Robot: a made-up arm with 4 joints.
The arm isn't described. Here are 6 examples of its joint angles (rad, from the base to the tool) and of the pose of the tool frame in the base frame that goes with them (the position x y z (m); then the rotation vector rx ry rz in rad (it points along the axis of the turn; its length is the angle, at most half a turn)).
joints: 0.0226 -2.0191 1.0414 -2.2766
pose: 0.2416 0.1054 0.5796 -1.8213 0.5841 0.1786
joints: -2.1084 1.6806 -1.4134 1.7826
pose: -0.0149 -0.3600 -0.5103 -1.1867 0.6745 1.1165
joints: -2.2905 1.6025 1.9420 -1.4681
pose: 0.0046 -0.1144 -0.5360 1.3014 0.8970 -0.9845
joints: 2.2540 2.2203 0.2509 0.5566
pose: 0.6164 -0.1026 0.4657 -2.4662 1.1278 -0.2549
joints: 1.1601 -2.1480 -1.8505 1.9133
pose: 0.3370 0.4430 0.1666 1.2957 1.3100 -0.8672
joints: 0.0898 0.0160 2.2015 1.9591
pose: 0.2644 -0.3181 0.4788 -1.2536 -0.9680 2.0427
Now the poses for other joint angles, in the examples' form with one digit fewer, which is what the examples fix.
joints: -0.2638 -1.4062 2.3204 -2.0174
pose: 0.151 -0.108 0.640 -1.195 -0.330 -1.199
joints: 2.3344 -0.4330 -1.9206 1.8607
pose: -0.060 -0.341 -0.345 -0.715 0.731 -1.820
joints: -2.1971 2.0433 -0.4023 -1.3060
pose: 0.047 0.016 -0.311 2.044 -0.952 0.643
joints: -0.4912 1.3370 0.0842 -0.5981
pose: -0.473 -0.346 0.125 0.632 0.147 -1.181
